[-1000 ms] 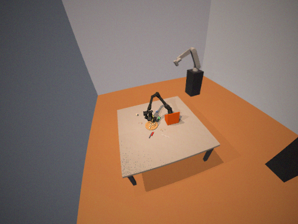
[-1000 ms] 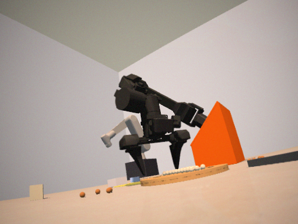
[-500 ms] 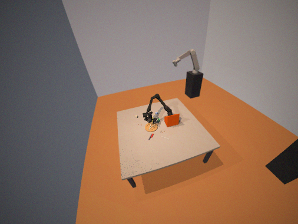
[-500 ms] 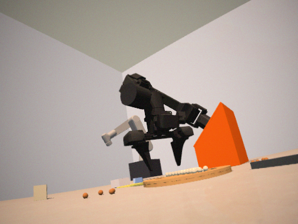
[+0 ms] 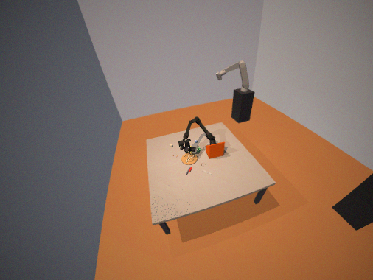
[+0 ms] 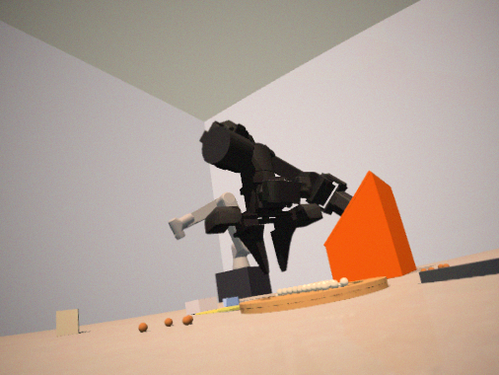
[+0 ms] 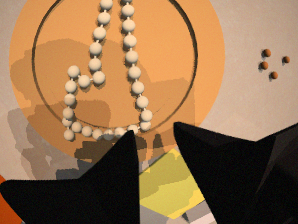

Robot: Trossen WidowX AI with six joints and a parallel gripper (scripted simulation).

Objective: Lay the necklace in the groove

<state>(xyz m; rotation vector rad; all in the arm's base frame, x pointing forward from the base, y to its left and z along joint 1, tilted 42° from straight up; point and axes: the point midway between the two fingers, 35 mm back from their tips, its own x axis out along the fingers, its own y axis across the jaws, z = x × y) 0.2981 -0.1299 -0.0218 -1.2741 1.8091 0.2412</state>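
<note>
Right now the round wooden bead board is 5 cm to the left of my gripper tip, 4 cm below it and 1 cm ahead of it. Round my gripper tip: tan cube 27 cm to the right, 18 cm ahead, 3 cm below; yellow flat piece 11 cm to the right, 5 cm behind, 4 cm below; red-handled tool 23 cm to the left, 7 cm ahead, 4 cm below.
</note>
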